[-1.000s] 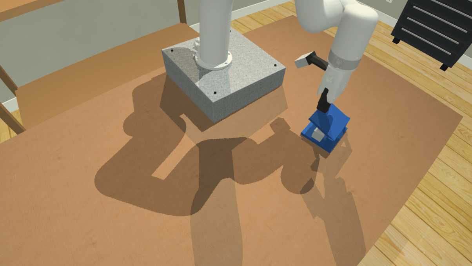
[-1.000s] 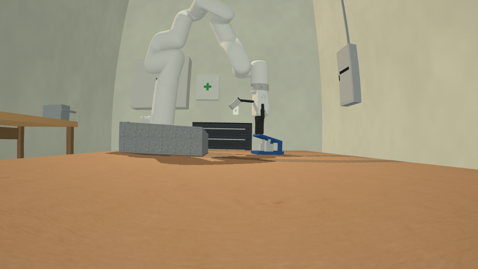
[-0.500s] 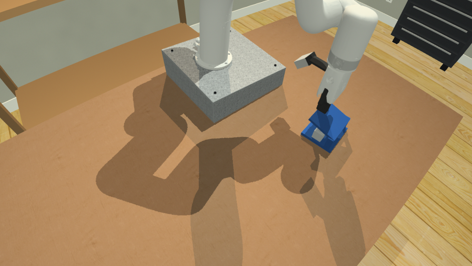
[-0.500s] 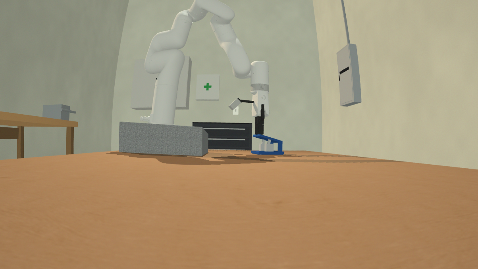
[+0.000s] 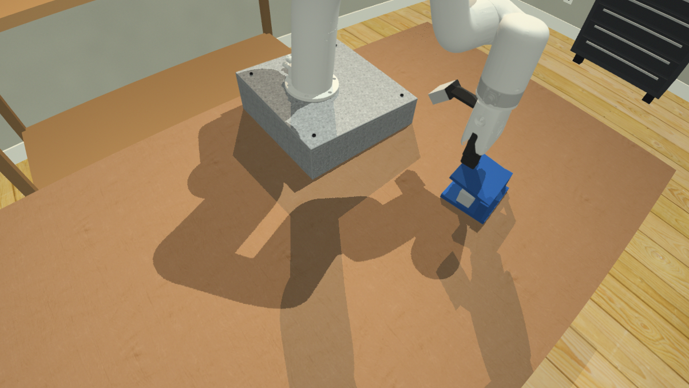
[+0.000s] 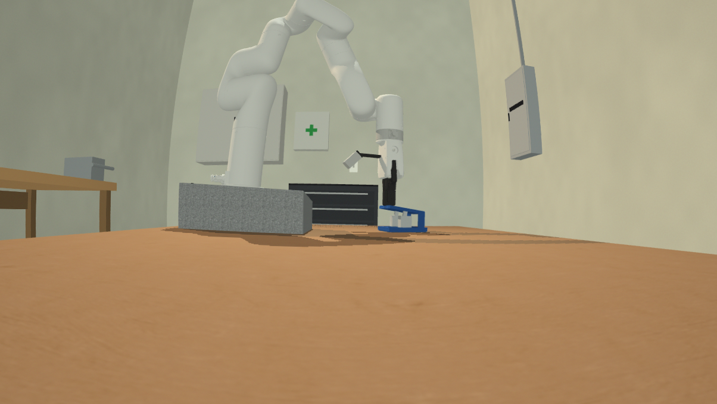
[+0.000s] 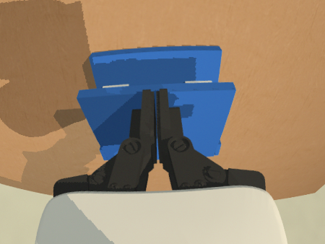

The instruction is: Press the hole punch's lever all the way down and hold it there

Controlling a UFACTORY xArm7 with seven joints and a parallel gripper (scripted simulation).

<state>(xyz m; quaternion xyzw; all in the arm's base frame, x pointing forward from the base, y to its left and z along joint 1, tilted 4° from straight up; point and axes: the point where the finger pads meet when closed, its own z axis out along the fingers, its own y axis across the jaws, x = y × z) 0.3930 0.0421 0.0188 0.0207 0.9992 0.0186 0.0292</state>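
The hole punch lever is 40 mm below my hand and 30 mm ahead of it. Also, from my hand: hole punch (50 mm below, 40 mm ahead).
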